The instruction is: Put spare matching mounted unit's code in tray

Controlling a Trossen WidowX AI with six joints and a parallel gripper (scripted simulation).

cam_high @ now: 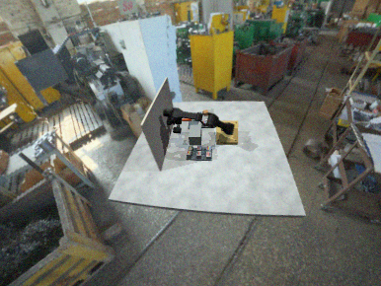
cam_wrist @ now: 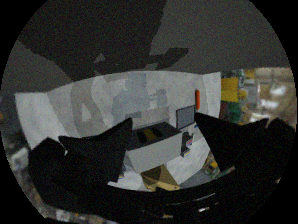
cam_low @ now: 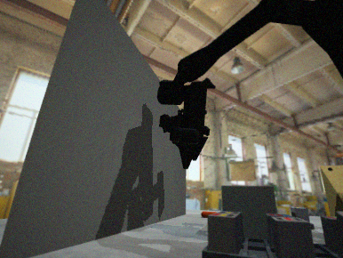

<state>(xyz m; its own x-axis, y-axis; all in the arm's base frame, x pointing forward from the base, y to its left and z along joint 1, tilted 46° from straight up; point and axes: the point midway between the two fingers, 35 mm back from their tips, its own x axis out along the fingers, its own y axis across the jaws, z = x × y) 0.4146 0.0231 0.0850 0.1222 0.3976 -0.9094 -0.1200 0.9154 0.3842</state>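
My gripper tip is 130 mm to the right of the spare block, 120 mm past it and 120 mm above it. The rest, counted from my gripper tip: mounted unit: 130 mm behind, 110 mm below, 20 mm to the right; then upright panel: 120 mm ahead, 70 mm above.
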